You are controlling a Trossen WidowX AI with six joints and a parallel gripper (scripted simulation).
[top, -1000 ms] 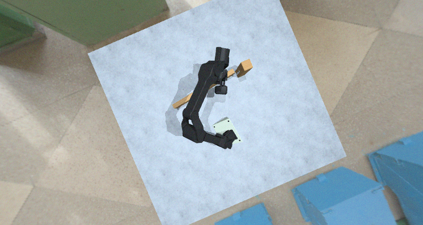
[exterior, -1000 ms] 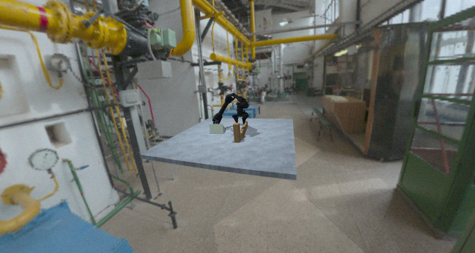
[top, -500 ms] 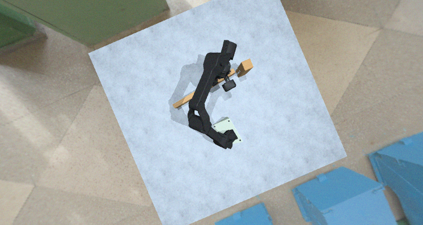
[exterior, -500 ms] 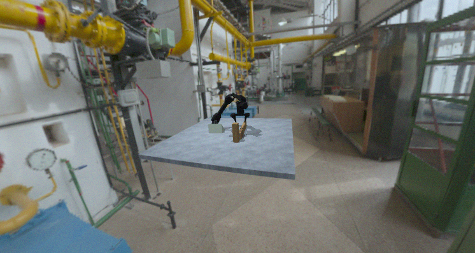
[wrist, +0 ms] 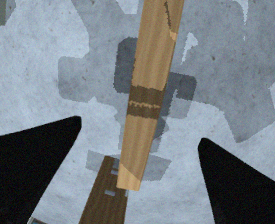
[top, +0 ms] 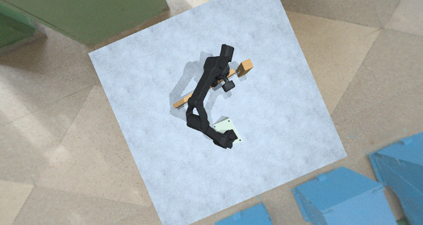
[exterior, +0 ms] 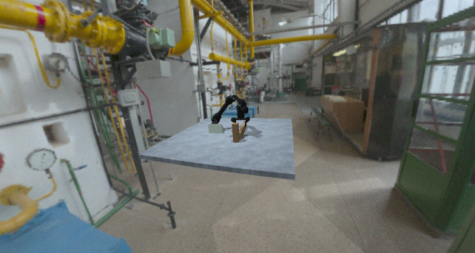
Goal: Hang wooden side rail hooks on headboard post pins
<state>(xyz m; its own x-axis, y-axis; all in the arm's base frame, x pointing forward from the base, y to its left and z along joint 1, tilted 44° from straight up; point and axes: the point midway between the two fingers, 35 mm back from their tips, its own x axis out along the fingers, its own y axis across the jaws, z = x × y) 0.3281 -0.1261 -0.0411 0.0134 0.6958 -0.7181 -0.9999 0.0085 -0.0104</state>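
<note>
Now: the wooden headboard post 3 cm behind my gripper tip, 14 cm to the right of it and 1 cm below it.
</note>
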